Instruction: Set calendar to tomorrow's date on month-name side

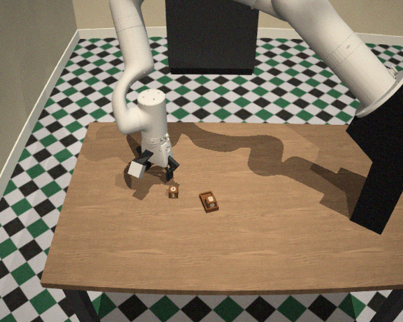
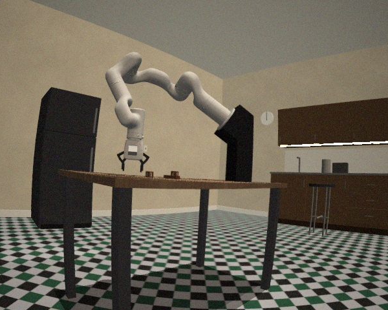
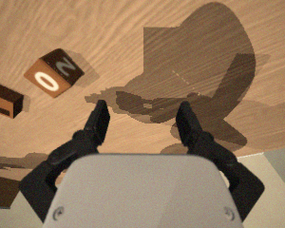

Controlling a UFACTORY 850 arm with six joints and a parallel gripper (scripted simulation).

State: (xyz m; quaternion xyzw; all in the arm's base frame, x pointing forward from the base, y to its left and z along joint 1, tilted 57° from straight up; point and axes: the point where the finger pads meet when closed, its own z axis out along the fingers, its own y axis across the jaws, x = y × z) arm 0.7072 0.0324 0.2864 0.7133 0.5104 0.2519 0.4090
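The brown calendar cube is 80 mm to the left of my hand, 50 mm behind it and 20 mm below it.
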